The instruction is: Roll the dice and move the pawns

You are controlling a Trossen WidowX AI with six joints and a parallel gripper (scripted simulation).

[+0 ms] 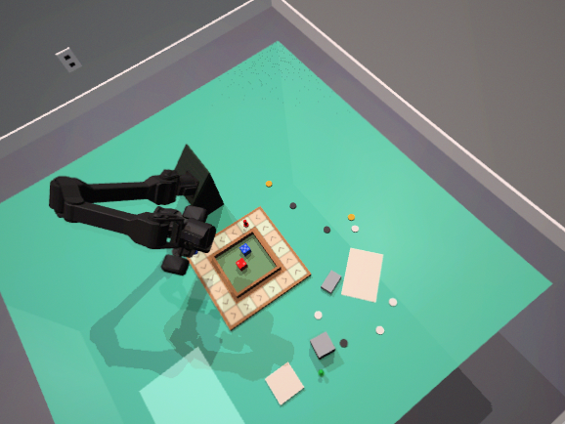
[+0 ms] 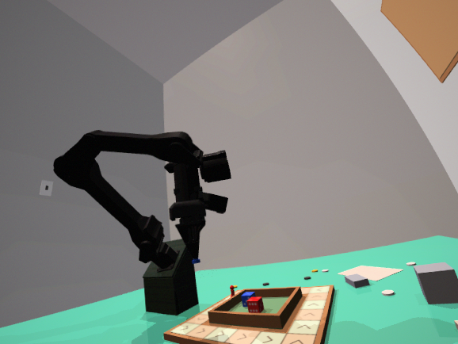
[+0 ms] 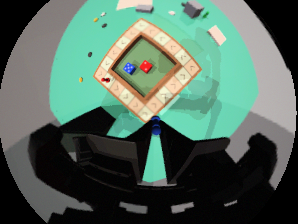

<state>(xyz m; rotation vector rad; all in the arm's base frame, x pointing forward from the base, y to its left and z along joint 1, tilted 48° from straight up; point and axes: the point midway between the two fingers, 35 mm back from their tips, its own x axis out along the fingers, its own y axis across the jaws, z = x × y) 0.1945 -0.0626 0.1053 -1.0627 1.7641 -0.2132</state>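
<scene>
The green tray floor is 8 cm ahead of my gripper tip, 10 cm to the left of it and 14 cm below it. Round my gripper tip: green piece: 46 cm ahead, 5 cm to the left, 13 cm below; blue pawn: 1 cm above; red pawn: 2 cm behind, 18 cm to the left, 12 cm below.
</scene>
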